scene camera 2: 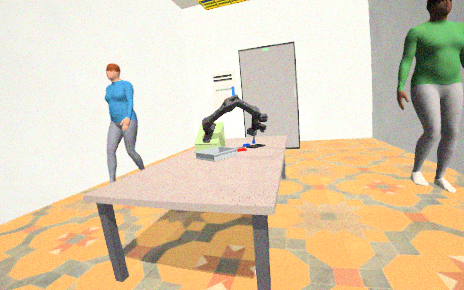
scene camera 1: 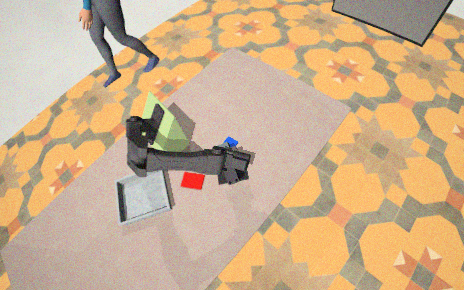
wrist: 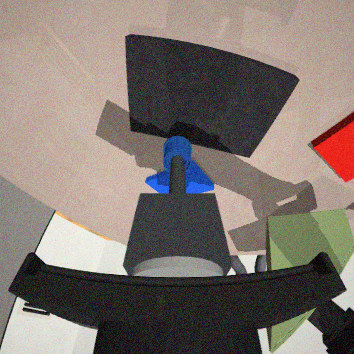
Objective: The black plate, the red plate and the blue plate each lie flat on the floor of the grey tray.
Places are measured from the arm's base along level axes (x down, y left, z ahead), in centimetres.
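Pixels of known places: hand at its tool point: (scene camera 2: 253, 143) (wrist: 176, 148); arm's base at its link origin: (scene camera 2: 209, 132) (scene camera 1: 155, 124).
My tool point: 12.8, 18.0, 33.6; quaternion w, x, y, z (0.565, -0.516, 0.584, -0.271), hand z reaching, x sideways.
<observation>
For each thing: its top centre in the pictures, then the offset to it from my tool point, as dx, dy, dz.
- black plate at its top centre: (wrist: 200, 105) (scene camera 1: 231, 171) (scene camera 2: 256, 145) +1.7, -3.3, +3.1
- small blue plate at its top centre: (wrist: 178, 185) (scene camera 1: 227, 145) (scene camera 2: 246, 144) +1.8, +3.8, -8.7
- red plate at its top centre: (scene camera 1: 192, 180) (scene camera 2: 239, 149) +1.8, -19.9, -5.8
- grey tray at its top centre: (scene camera 1: 140, 193) (scene camera 2: 216, 150) -2.2, -42.3, -15.0
The black plate (scene camera 2: 257, 146) (wrist: 211, 88) lies flat on the table, mostly hidden under the wrist in scene camera 1. My suction cup (scene camera 2: 253, 141) (wrist: 177, 147) hangs just above the plate's near edge and holds nothing that I can see. The small blue plate (scene camera 1: 230, 141) (scene camera 2: 246, 145) (wrist: 198, 180) lies on the table close behind the cup. The red plate (scene camera 1: 193, 180) (scene camera 2: 242, 149) (wrist: 338, 151) lies on the table between the arm and the grey tray (scene camera 1: 121, 201) (scene camera 2: 213, 156). The tray's floor is bare.
A green wedge-shaped block (scene camera 1: 170, 132) (scene camera 2: 216, 138) (wrist: 298, 232) stands behind the arm's base. A person (scene camera 1: 110, 29) (scene camera 2: 120, 115) walks on the floor beside the table's far-left side. A grey door (scene camera 2: 268, 92) is in the back wall.
</observation>
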